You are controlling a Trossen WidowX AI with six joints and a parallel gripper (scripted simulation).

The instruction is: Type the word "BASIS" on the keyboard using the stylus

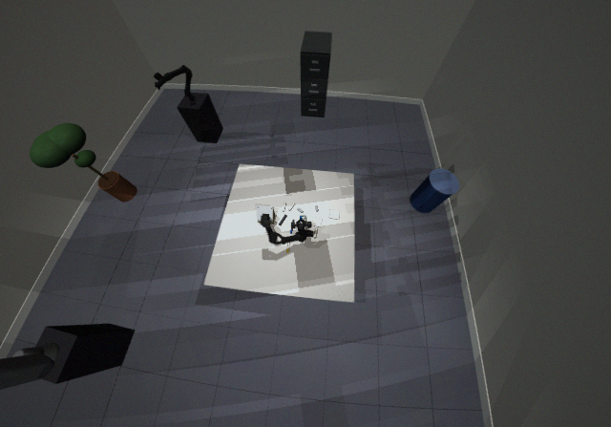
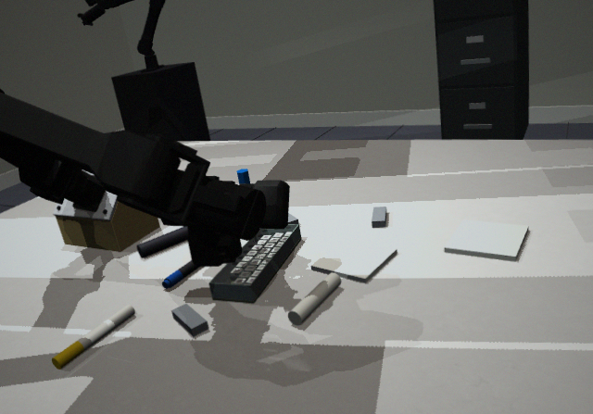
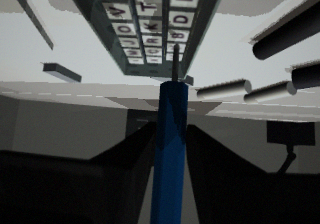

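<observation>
Right now my gripper tip is 80 mm to the left of the blue-tipped pen, 80 mm past it and 70 mm above it. Also, from my gripper tip: yellow-tipped pen: 260 mm to the right, 80 mm behind, 70 mm below; then dark cylinder: 180 mm behind, 70 mm below; then blue stylus: 20 mm below.
</observation>
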